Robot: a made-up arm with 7 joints. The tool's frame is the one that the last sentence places.
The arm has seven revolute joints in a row. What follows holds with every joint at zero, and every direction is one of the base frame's.
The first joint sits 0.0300 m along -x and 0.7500 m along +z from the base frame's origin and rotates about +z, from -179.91 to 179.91 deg.
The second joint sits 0.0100 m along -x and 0.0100 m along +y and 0.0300 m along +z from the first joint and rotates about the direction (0, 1, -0.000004), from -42.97 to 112.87 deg.
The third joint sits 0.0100 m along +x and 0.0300 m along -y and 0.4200 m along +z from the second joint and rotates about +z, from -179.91 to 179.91 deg.
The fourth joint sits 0.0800 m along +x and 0.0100 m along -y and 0.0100 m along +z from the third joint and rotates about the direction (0, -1, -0.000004), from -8.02 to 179.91 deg.
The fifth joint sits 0.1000 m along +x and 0.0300 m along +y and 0.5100 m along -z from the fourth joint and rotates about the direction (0, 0.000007, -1), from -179.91 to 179.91 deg.
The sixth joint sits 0.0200 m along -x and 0.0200 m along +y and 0.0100 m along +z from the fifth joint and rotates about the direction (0, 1, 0.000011), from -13.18 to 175.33 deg.
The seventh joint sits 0.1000 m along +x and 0.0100 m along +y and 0.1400 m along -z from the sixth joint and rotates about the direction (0, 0.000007, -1), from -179.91 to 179.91 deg.
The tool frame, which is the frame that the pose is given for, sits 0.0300 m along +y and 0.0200 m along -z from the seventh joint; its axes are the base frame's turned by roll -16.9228, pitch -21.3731 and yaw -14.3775 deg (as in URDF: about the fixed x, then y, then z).
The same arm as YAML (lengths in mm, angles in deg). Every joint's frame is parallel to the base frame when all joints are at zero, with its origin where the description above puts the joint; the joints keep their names.
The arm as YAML. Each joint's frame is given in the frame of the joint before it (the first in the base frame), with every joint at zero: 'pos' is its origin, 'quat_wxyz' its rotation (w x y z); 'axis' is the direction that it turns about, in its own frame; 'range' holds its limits. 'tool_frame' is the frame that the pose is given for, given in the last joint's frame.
length_unit: mm
angle_unit: deg
joints:
  - joint: joint 1
    pos: [-30.0, 0.0, 750.0]
    quat_wxyz: [1.0, 0.0, 0.0, 0.0]
    axis: [0.0, 0.0, 1.0]
    range: [-179.91, 179.91]
  - joint: joint 2
    pos: [-10.0, 10.0, 30.0]
    quat_wxyz: [1.0, 0.0, 0.0, 0.0]
    axis: [0.0, 1.0, 0.0]
    range: [-42.97, 112.87]
  - joint: joint 3
    pos: [10.0, -30.0, 420.0]
    quat_wxyz: [1.0, 0.0, 0.0, 0.0]
    axis: [0.0, 0.0, 1.0]
    range: [-179.91, 179.91]
  - joint: joint 4
    pos: [80.0, -10.0, 10.0]
    quat_wxyz: [1.0, 0.0, 0.0, 0.0]
    axis: [0.0, -1.0, 0.0]
    range: [-8.02, 179.91]
  - joint: joint 5
    pos: [100.0, 30.0, -510.0]
    quat_wxyz: [1.0, 0.0, 0.0, 0.0]
    axis: [0.0, 0.0, -1.0]
    range: [-179.91, 179.91]
  - joint: joint 6
    pos: [-20.0, 20.0, 10.0]
    quat_wxyz: [1.0, 0.0, 0.0, 0.0]
    axis: [0.0, 1.0, 0.0]
    range: [-13.18, 175.33]
  - joint: joint 7
    pos: [100.0, 10.0, -140.0]
    quat_wxyz: [1.0, 0.0, 0.0, 0.0]
    axis: [0.0, 0.0, -1.0]
    range: [-179.91, 179.91]
tool_frame:
  pos: [0.0, 30.0, -20.0]
  quat_wxyz: [0.960906, -0.166407, -0.163882, -0.148701]

